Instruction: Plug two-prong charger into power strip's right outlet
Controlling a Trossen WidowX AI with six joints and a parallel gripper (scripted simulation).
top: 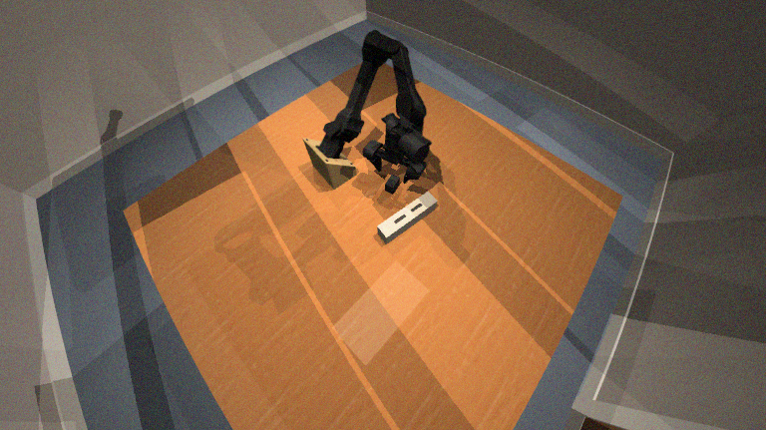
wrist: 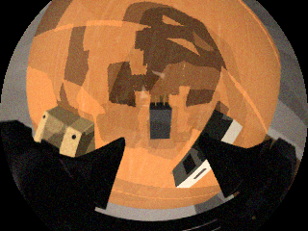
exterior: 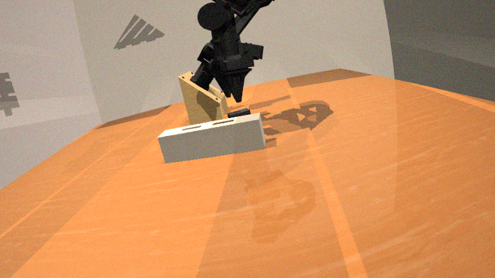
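The dark charger lies 50 mm below my gripper tip, 20 mm to the left of it and 10 mm behind it.
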